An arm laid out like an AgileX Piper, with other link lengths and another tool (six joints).
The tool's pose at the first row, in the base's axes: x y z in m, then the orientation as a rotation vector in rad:
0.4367 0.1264 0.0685 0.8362 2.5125 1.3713
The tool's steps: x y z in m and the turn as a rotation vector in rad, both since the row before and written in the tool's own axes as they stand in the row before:
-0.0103 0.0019 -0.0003 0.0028 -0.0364 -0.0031
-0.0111 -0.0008 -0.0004 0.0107 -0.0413 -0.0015
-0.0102 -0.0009 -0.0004 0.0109 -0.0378 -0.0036
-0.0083 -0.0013 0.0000 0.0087 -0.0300 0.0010
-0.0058 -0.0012 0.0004 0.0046 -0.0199 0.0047
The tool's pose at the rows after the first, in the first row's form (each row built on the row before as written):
0.4459 0.1214 0.0690 0.8496 2.4880 1.3396
0.4545 0.1145 0.0675 0.8685 2.4662 1.2960
0.4621 0.1078 0.0663 0.8825 2.4470 1.2544
0.4681 0.1021 0.0649 0.8984 2.4309 1.2229
0.4723 0.0981 0.0635 0.9137 2.4184 1.2047

